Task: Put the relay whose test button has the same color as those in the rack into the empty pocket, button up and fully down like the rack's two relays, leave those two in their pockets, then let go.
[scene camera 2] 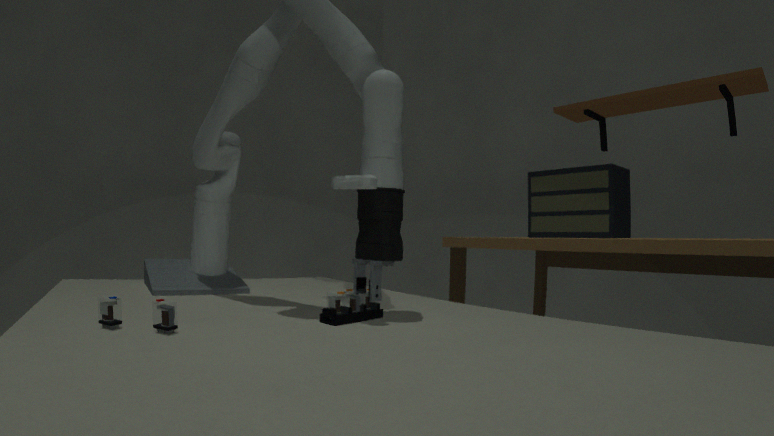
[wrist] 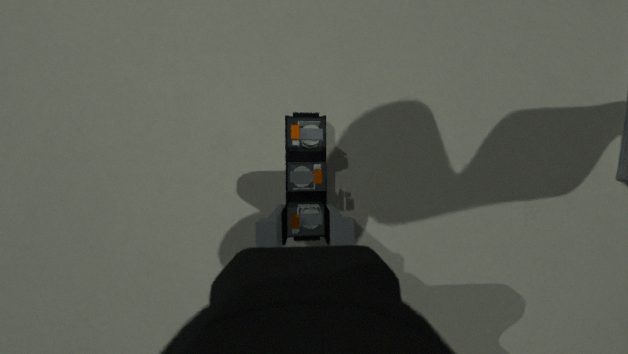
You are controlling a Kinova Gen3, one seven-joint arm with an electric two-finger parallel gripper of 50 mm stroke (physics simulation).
Scene:
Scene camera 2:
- my gripper: 367,299
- relay: 164,312
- black rack: 328,313
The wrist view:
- my gripper: 305,217
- relay: 302,176
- relay: 303,218
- black rack: 300,196

